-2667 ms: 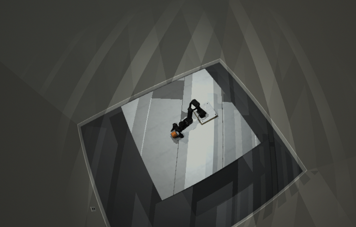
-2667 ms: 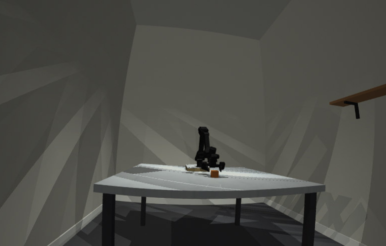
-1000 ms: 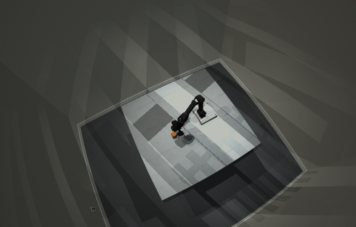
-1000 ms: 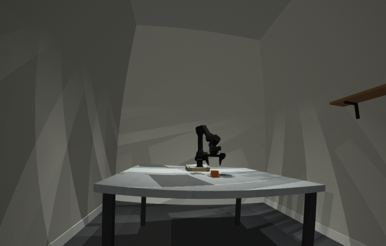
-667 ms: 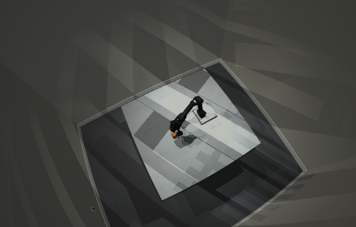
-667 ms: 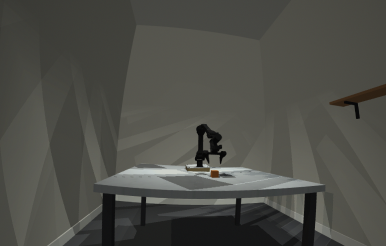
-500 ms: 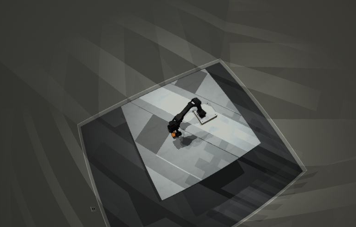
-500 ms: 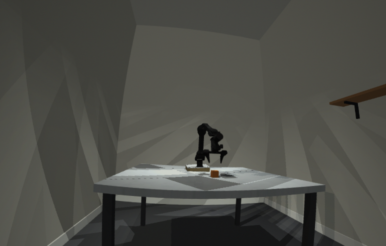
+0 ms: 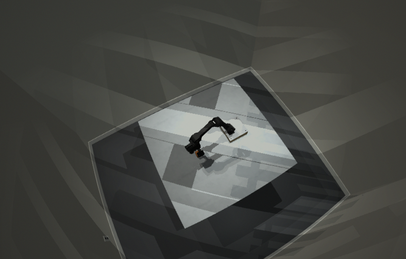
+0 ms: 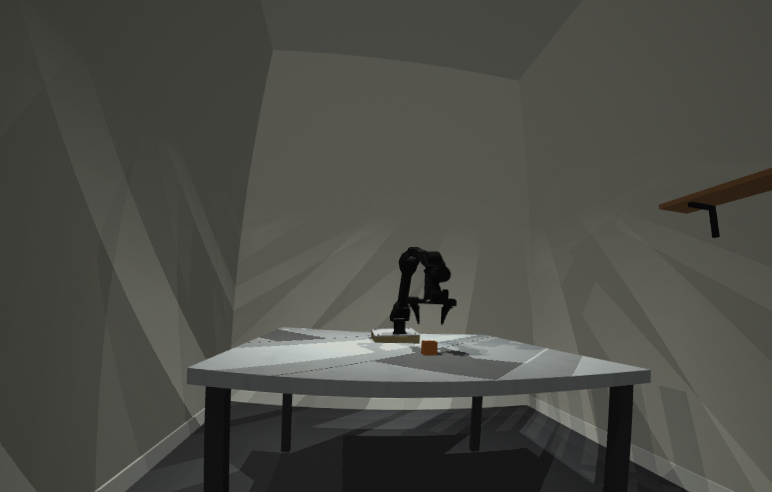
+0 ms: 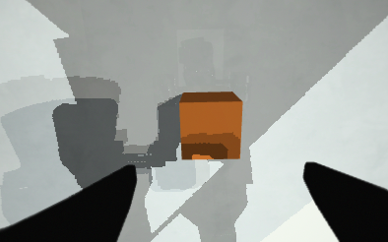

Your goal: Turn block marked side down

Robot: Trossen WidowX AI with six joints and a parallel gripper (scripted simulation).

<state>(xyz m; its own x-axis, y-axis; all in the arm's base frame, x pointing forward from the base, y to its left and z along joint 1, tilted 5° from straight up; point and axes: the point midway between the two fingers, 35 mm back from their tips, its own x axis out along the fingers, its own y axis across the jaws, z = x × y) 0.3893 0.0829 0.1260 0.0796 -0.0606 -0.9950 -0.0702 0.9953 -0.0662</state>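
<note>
Now: gripper tip 10 mm past the orange block and 90 mm above it.
</note>
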